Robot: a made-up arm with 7 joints.
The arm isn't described. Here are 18 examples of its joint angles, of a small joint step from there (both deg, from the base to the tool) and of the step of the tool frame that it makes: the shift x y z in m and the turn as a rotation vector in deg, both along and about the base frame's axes.
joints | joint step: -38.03 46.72 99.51 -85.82 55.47 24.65 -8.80 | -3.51 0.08 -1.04 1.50 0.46 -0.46 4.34
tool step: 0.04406 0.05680 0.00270 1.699 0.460 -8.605
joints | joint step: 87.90 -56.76 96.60 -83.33 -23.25 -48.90 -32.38 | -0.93 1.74 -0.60 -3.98 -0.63 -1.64 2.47
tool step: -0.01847 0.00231 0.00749 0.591 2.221 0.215
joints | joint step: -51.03 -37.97 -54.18 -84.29 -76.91 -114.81 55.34 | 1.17 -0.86 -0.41 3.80 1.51 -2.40 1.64
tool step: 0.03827 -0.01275 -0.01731 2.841 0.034 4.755
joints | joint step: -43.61 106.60 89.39 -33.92 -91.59 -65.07 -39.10 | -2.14 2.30 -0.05 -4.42 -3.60 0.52 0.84
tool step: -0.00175 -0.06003 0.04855 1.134 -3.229 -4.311
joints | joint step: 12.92 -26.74 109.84 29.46 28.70 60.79 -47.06 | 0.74 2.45 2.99 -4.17 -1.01 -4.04 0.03
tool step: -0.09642 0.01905 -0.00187 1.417 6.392 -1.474
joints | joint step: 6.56 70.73 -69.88 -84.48 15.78 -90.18 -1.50 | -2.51 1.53 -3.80 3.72 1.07 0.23 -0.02
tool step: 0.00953 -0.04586 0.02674 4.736 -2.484 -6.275
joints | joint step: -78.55 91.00 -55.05 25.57 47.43 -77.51 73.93 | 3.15 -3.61 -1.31 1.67 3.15 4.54 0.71
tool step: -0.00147 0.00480 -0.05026 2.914 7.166 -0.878
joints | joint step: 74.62 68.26 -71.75 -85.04 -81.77 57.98 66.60 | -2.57 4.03 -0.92 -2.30 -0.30 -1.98 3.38
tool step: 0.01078 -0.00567 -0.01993 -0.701 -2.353 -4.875
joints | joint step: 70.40 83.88 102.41 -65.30 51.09 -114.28 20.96 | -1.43 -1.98 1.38 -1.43 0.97 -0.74 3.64
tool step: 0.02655 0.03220 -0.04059 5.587 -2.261 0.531
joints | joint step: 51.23 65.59 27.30 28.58 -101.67 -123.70 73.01 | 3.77 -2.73 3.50 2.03 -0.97 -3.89 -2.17
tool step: -0.04164 -0.01849 -0.03920 -5.955 -0.874 5.109
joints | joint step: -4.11 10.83 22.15 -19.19 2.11 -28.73 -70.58 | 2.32 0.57 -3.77 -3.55 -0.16 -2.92 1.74
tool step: -0.01925 0.01666 -0.00016 0.119 -0.604 0.632
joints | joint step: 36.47 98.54 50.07 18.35 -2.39 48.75 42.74 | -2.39 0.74 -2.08 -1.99 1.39 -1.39 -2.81
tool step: -0.00219 -0.03475 0.00730 4.907 -1.717 -3.311
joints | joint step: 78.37 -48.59 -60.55 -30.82 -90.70 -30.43 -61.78 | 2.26 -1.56 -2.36 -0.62 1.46 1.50 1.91
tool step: -0.00604 0.00537 0.00270 0.543 0.039 1.761
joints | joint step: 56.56 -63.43 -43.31 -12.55 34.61 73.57 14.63 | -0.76 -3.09 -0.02 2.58 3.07 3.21 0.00
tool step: -0.01806 -0.05155 -0.03999 -1.474 -3.111 3.437
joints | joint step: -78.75 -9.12 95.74 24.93 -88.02 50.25 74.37 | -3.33 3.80 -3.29 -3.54 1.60 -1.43 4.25
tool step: -0.01269 0.03599 0.04838 -4.656 -6.393 1.427
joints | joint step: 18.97 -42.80 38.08 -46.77 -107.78 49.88 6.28 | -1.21 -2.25 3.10 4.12 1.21 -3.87 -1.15
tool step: 0.05636 -0.04163 0.01150 1.935 1.253 -3.659
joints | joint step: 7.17 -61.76 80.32 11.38 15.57 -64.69 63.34 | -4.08 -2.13 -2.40 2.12 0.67 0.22 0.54
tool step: -0.01791 0.00864 0.00194 -1.468 -4.972 -2.744
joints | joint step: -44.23 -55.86 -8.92 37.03 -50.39 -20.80 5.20 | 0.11 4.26 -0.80 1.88 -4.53 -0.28 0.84
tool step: -0.03022 0.00622 -0.10037 5.550 -7.696 -2.481
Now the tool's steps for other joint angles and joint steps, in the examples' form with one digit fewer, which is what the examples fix.
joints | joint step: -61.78 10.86 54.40 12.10 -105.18 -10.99 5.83 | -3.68 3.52 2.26 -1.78 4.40 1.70 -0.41
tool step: 0.0158 -0.0611 -0.0522 2.27 -4.53 5.60
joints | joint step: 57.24 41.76 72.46 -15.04 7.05 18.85 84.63 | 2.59 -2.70 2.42 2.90 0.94 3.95 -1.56
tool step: -0.0218 0.0554 -0.0099 -0.36 -0.44 5.66
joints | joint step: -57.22 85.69 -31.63 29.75 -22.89 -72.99 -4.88 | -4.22 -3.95 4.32 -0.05 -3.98 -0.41 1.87
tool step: 0.0079 0.0140 0.0043 -2.39 0.29 2.22
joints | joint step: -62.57 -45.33 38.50 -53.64 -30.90 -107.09 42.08 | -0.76 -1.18 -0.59 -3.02 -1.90 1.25 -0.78
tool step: -0.0047 -0.0274 0.0282 -3.27 1.86 1.43
